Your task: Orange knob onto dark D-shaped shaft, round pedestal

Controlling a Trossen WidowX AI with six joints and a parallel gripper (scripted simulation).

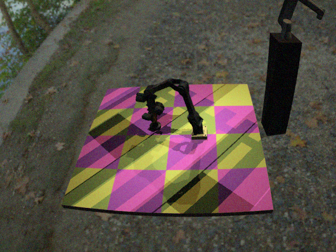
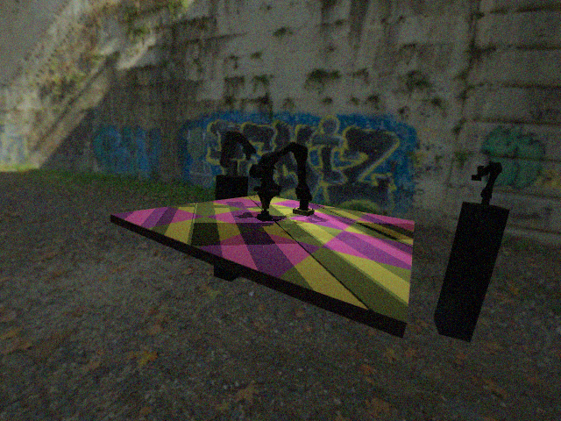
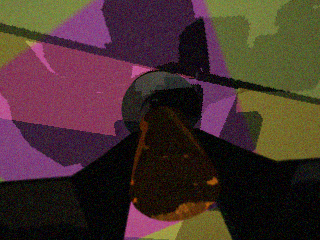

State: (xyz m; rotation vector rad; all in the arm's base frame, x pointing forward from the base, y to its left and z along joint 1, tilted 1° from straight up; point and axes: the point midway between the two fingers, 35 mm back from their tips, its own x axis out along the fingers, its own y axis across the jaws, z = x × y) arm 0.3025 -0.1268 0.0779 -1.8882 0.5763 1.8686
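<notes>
The orange knob lies 2 cm above my gripper tip. From my gripper tip the other things lie so: pedestal: 4 cm below.
</notes>
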